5 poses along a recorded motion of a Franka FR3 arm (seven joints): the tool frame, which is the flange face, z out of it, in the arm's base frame.
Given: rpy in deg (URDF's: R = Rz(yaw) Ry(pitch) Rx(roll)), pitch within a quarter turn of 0, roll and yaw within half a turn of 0; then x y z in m.
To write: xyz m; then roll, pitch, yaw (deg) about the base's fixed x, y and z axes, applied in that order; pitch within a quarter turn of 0, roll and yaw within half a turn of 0. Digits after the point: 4 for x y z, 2 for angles.
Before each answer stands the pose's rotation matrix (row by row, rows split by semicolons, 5 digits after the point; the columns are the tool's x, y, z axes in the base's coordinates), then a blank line. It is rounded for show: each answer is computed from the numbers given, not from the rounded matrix.
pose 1, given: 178.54 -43.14 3.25 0.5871 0.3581 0.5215
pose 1, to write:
0.72851 0.03928 0.68391; 0.04137 -0.99906 0.01331; 0.68378 0.01859 -0.72945

0.5871 0.3581 0.5215 178.54 -43.14 3.25
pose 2, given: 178.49 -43.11 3.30 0.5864 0.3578 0.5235
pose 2, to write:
0.72883 0.03957 0.68355; 0.04202 -0.99903 0.01302; 0.68340 0.01924 -0.72979

0.5864 0.3578 0.5235 178.49 -43.11 3.30
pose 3, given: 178.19 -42.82 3.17 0.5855 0.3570 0.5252
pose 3, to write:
0.73237 0.03384 0.68007; 0.04056 -0.99916 0.00603; 0.67970 0.02317 -0.73313

0.5855 0.3570 0.5252 178.19 -42.82 3.17
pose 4, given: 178.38 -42.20 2.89 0.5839 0.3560 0.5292
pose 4, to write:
0.73986 0.03143 0.67202; 0.03735 -0.99929 0.00562; 0.67172 0.02094 -0.74051

0.5839 0.3560 0.5292 178.38 -42.20 2.89
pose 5, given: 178.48 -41.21 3.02 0.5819 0.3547 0.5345
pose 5, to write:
0.75126 0.03521 0.65907; 0.03963 -0.99918 0.00821; 0.65882 0.01996 -0.75204

0.5819 0.3547 0.5345 178.48 -41.21 3.02
